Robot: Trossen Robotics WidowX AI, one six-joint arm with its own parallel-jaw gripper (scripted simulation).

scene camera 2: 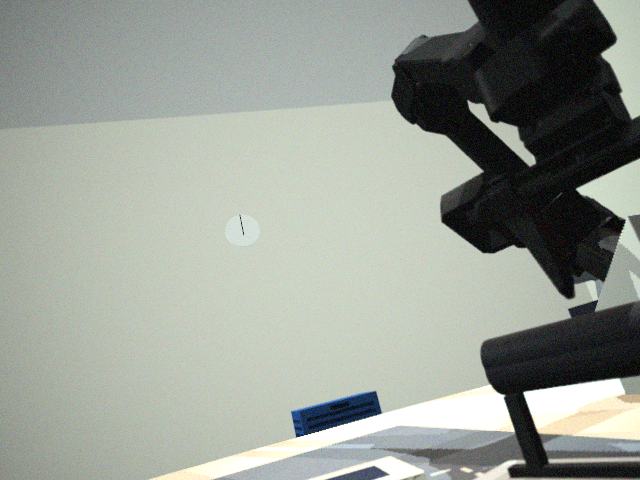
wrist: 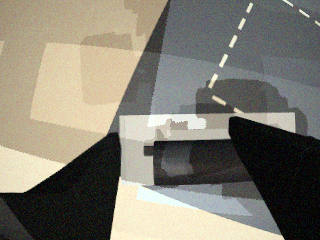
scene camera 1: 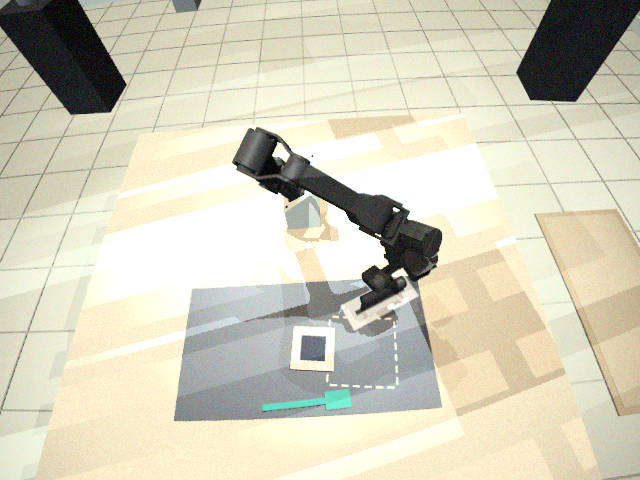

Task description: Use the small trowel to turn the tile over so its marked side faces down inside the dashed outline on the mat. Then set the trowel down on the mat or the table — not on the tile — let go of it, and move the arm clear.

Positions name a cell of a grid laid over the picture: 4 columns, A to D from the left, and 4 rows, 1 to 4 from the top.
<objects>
An arrow shows in scene camera 1 (C4); in scene camera 2 it is out of frame, in the wrist view it is out of frame. A trowel shows in scene camera 2 (D3), in the wrist view (B3) and in scene camera 1 (C3).
</objects>
